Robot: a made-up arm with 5 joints.
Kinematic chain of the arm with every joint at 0, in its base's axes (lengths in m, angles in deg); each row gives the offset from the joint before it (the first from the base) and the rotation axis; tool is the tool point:
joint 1: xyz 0 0 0.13 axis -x
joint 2: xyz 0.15 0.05 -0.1 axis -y
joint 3: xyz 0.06 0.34 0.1 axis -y
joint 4: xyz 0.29 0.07 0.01 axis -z
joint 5: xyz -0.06 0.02 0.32 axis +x
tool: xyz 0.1 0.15 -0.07
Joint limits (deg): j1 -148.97..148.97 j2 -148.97..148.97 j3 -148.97..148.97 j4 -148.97..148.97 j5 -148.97..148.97
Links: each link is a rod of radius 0.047 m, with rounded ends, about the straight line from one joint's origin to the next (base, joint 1, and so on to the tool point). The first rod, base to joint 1, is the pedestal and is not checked.
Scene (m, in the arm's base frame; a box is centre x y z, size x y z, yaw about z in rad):
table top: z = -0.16
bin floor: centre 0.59 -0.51 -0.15 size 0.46 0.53 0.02 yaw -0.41
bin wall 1: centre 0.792 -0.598 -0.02 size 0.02 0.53 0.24 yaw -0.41
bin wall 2: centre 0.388 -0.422 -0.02 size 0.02 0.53 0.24 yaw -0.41
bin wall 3: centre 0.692 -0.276 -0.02 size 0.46 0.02 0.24 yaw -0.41
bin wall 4: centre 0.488 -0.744 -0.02 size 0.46 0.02 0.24 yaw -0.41
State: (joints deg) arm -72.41 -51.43 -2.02 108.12 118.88
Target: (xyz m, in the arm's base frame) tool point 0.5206 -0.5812 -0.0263
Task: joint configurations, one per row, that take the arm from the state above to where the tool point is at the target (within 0.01 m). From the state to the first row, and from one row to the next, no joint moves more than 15 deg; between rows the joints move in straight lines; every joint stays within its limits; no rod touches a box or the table.
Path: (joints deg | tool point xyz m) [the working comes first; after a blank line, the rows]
Joints at the target: -148.97 -25.57 22.60 86.58 137.69
Straight joint move there: clear.

1: -85.17 -47.12 2.08 104.53 122.01 | 0.8116 -0.0396 0.5562
2: -97.93 -42.81 6.19 100.94 125.15 | 0.7755 -0.2218 0.5256
3: -110.69 -38.50 10.29 97.35 128.28 | 0.7267 -0.3808 0.4379
4: -123.45 -34.19 14.39 93.76 131.42 | 0.6667 -0.5000 0.3053
5: -136.21 -29.88 18.50 90.17 134.55 | 0.5973 -0.5683 0.1442
6: -148.97 -25.57 22.60 86.58 137.69 | 0.5206 -0.5812 -0.0263

